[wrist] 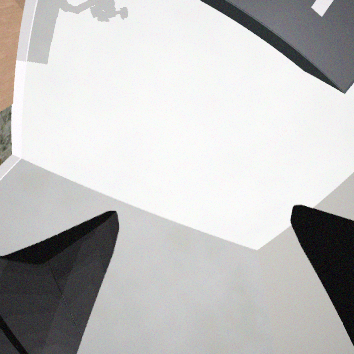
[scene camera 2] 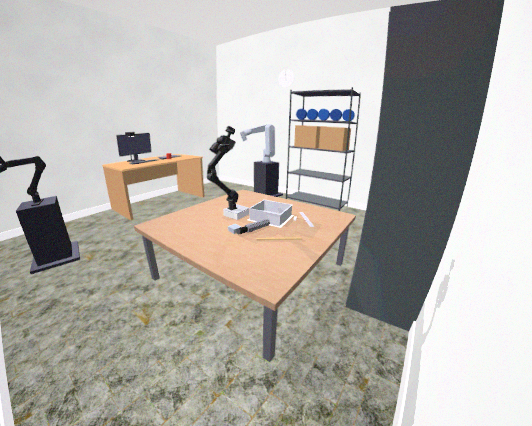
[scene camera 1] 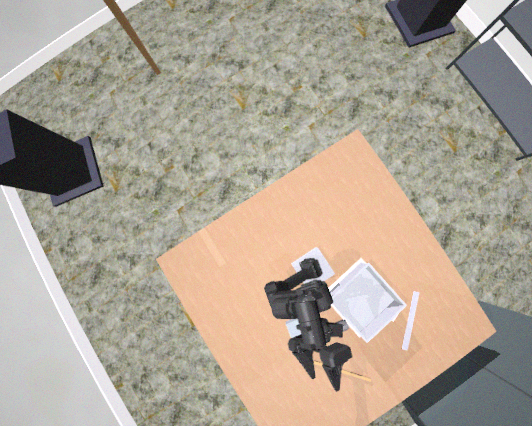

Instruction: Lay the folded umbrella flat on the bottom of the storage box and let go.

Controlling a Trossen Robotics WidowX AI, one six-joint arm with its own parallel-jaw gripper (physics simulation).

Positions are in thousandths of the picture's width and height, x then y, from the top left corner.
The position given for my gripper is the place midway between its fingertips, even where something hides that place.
Observation:
My gripper (scene camera 1: 610, 903) is open, with nothing in its grasp. A white storage box (scene camera 1: 683, 698) rests on the table.
The white storage box shows as well in scene camera 2 (scene camera 2: 522, 501). My gripper shows as well in the wrist view (wrist: 583, 614). The wrist view does not show the white storage box: it is out of frame.

